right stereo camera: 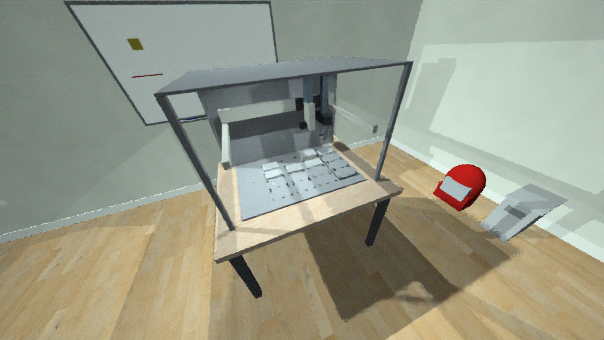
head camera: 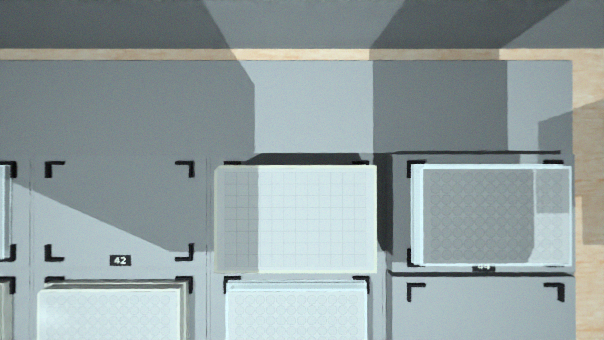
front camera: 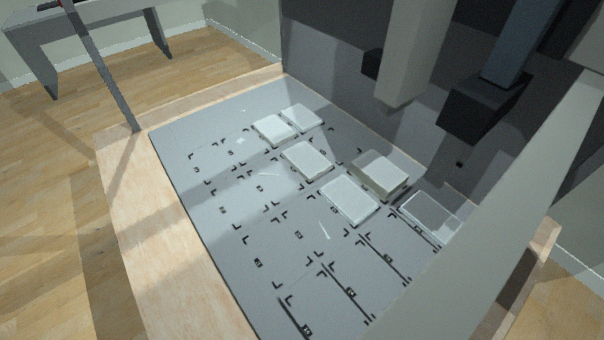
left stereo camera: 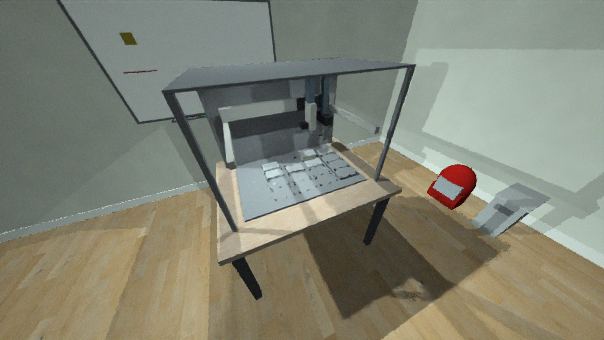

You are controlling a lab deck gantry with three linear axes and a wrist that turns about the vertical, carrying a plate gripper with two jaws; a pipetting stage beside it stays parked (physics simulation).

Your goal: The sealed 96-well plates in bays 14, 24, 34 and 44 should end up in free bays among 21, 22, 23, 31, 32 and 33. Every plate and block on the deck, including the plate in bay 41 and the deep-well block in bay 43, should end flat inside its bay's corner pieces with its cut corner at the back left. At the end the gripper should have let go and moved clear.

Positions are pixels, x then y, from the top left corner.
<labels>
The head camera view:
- cream deep-well block: 267,218
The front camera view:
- my gripper: 443,171
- cream deep-well block: 380,176
</labels>
